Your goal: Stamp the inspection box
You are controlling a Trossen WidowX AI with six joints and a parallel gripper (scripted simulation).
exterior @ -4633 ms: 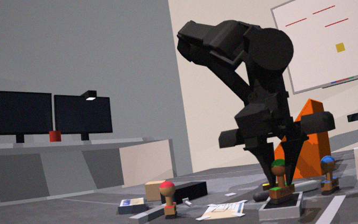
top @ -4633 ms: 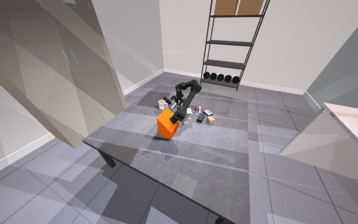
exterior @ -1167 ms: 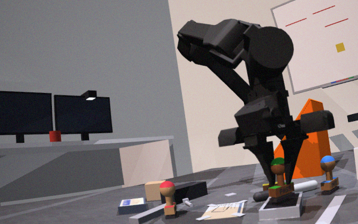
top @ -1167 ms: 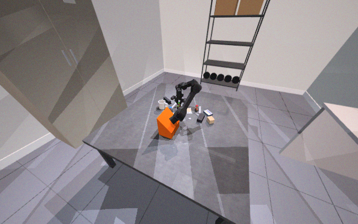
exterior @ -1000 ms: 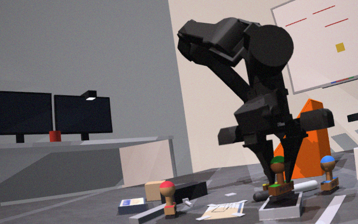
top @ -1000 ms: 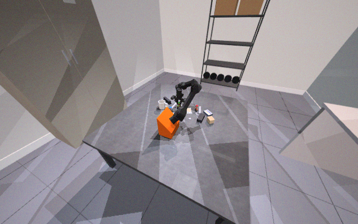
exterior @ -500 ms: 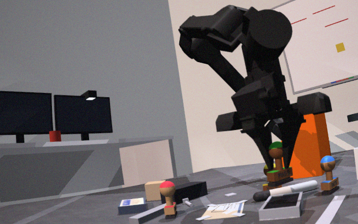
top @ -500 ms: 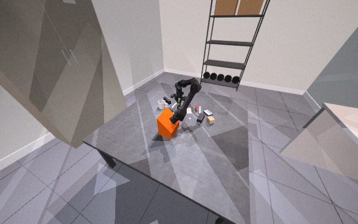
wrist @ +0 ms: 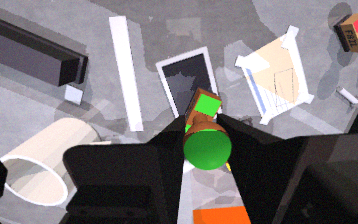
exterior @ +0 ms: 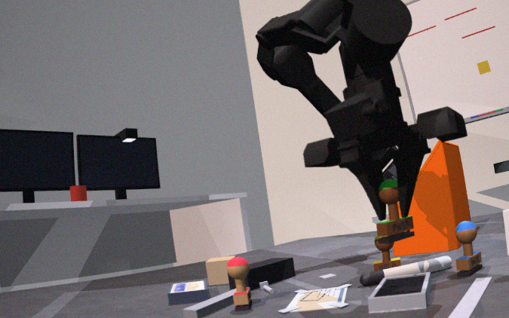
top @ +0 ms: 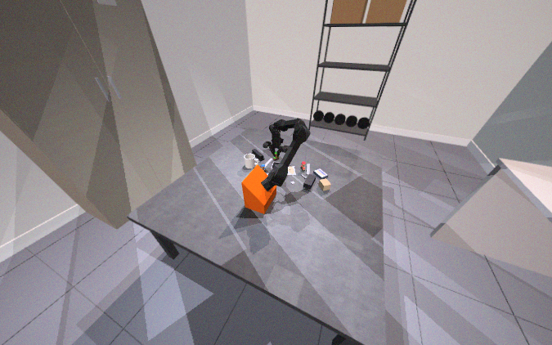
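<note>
Right now the card is 1 cm ahead of my gripper tip, 11 cm to the right of it and 9 cm below it. Also, from my gripper tip: white marker: 8 cm behind, 5 cm to the right, 8 cm below; then ink pad: 9 cm below; then green-topped pass stamp: right at my gripper tip.
</note>
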